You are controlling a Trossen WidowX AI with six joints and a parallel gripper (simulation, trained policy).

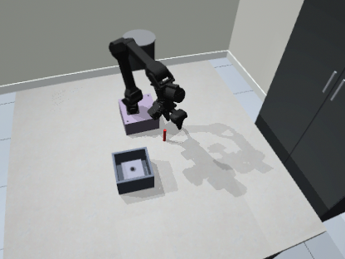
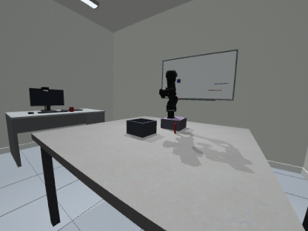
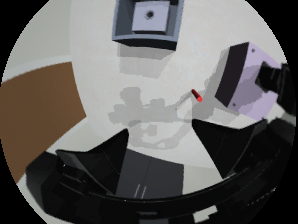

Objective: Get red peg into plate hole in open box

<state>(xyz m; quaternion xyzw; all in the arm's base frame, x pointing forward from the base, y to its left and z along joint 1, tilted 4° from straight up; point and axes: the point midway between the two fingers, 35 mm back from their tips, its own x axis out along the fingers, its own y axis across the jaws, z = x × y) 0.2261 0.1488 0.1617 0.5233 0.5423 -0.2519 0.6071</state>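
Now: the red peg 9 cm behind my gripper tip, 2 cm to the right of it and 17 cm below it. From my gripper tip the other things lie so: dark box: 9 cm ahead, 20 cm to the right, 18 cm below.
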